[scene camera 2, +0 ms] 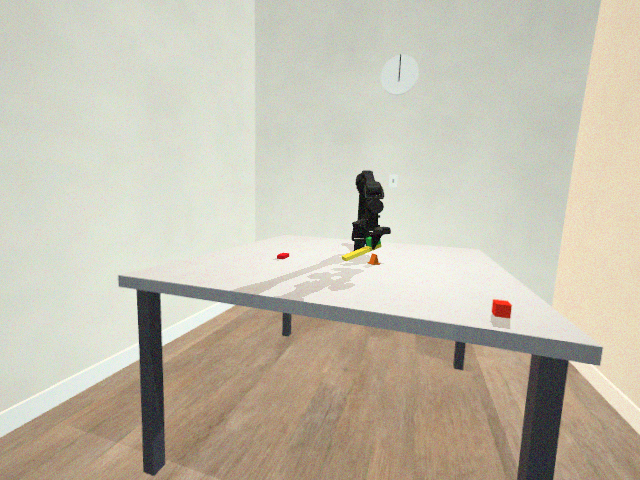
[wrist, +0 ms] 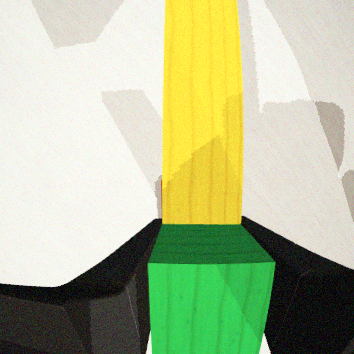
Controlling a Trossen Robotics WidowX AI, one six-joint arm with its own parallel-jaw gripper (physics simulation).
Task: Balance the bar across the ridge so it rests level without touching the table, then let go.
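Places are measured from the arm's base along level axes (x right, y ahead, z up), in centimetres.
Where they show: gripper, fingertip midpoint: [scene camera 2: 370, 248] [wrist: 198, 225].
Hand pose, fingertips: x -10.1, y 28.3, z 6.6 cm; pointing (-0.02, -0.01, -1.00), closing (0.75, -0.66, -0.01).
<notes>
Each offset is from my fingertips to the top centre of the thing. Level surfaces: height alone.
The yellow bar [scene camera 2: 355, 253] [wrist: 202, 110] carries a green block @(dy -1.0, dx -0.9, dz +6.0 cm) [scene camera 2: 369, 241] [wrist: 210, 305] at its end nearer the arm. My gripper [scene camera 2: 366, 242] [wrist: 198, 225] is shut on the green block, with a finger against each side. In the scene view the bar is held above the table, its yellow end pointing to the front left. The small orange ridge @(dy -1.3, dx -1.7, dz -2.8 cm) [scene camera 2: 373, 260] stands on the table, a little below the bar in that view, with a gap showing between them. In the wrist view a thin orange-red sliver shows at the bar's left edge; the rest there is hidden under the bar.
A flat red block @(dy +5.3, dx +39.1, dz -5.0 cm) [scene camera 2: 282, 255] lies on the table @(dz -6.6 cm) [scene camera 2: 206, 276] to the left. A red cube @(dy +45.7, dx -39.9, dz -3.4 cm) [scene camera 2: 501, 308] sits near the table's front right corner. Shadows of the arm fall across the table top in front of the ridge.
</notes>
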